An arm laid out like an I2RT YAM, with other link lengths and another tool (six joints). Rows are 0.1 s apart.
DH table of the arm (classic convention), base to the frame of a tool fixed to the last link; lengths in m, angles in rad. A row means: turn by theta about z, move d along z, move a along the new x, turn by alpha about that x. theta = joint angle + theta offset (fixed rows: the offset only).
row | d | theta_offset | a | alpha
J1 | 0.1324 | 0 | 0.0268 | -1.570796
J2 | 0 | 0 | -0.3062 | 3.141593
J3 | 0 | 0.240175 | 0.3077 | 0
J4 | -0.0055 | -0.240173 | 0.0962 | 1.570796
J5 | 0.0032 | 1.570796 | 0 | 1.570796
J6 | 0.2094 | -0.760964 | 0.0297 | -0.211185
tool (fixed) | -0.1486 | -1.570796 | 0 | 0
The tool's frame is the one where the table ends.
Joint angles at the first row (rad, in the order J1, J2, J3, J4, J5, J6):
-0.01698, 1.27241, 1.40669, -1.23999, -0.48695, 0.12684
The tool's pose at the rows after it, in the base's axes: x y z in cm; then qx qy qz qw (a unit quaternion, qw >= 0):
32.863 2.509 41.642 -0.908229 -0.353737 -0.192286 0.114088
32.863 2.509 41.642 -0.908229 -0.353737 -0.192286 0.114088
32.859 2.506 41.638 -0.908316 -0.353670 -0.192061 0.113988
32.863 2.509 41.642 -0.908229 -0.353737 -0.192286 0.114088
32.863 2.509 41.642 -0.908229 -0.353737 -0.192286 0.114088
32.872 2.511 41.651 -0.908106 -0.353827 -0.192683 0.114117
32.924 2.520 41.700 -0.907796 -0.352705 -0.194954 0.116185
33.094 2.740 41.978 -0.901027 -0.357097 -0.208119 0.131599
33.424 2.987 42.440 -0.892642 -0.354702 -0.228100 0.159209
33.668 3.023 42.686 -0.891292 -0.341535 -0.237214 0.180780
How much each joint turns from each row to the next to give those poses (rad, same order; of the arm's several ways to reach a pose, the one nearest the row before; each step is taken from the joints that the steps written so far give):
0.00002, -0.00002, -0.00003, 0.00002, 0.00000, 0.00002
0.00000, 0.00000, 0.00000, 0.00000, 0.00000, 0.00000
-0.00003, 0.00002, 0.00005, -0.00042, 0.00037, -0.00003
0.00003, -0.00002, -0.00005, 0.00042, -0.00037, 0.00003
0.00000, 0.00000, 0.00000, 0.00000, 0.00000, 0.00000
0.00000, 0.00001, 0.00001, 0.00076, -0.00038, 0.00000
0.00000, -0.00001, -0.00001, 0.00458, -0.00457, 0.00457
-0.00001, 0.00001, 0.00002, 0.01791, -0.04045, 0.00381
-0.00002, 0.00002, 0.00001, 0.03433, -0.06295, 0.03050
0.00002, -0.00001, 0.00001, 0.02441, -0.03623, 0.04846

